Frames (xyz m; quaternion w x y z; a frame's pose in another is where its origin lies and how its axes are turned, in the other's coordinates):
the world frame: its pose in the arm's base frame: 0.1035 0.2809 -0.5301 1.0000 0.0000 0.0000 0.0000
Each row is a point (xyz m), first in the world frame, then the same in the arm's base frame.
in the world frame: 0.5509 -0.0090 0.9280
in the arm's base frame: 0.6544 0.2719 0.3979
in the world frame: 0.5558 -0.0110 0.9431
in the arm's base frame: 0.6593 0.2699 0.4130
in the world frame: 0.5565 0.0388 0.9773
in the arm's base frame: 0.6600 0.3197 0.4472
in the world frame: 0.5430 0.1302 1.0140
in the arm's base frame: 0.6465 0.4111 0.4839
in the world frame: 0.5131 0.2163 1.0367
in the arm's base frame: 0.6166 0.4972 0.5066
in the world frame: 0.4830 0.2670 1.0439
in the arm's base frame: 0.5865 0.5479 0.5138
